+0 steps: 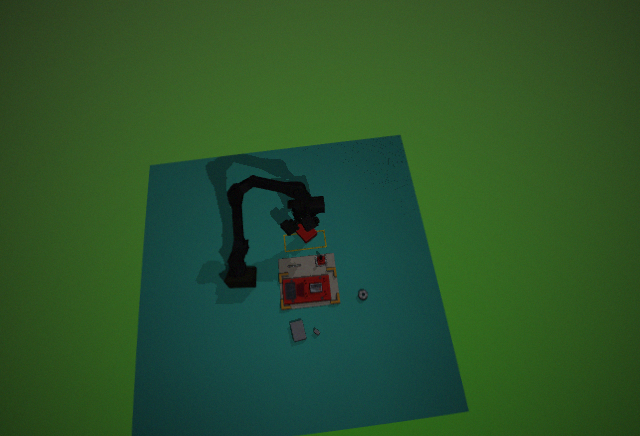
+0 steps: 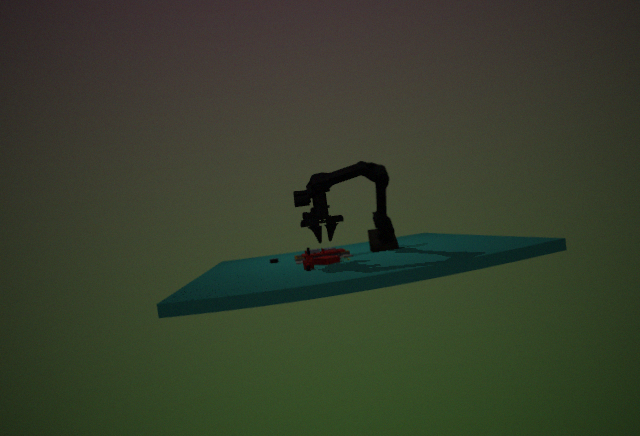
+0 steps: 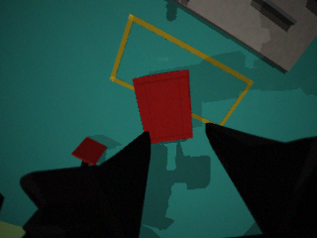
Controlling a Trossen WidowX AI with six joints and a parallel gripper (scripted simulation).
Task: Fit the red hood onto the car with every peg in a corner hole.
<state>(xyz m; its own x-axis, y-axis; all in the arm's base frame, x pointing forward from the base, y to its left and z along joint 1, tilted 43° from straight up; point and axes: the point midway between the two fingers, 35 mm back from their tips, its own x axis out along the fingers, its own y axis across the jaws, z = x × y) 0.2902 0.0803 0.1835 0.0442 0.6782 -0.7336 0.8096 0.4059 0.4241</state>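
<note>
Now: the red hood 1 cm ahead of my gripper tip and 7 cm below it. From my gripper tip the other things lie so: grey jig 1 cm ahead, 24 cm to the right, 7 cm below; then grey engine block 4 cm ahead, 27 cm to the right, 6 cm below.
</note>
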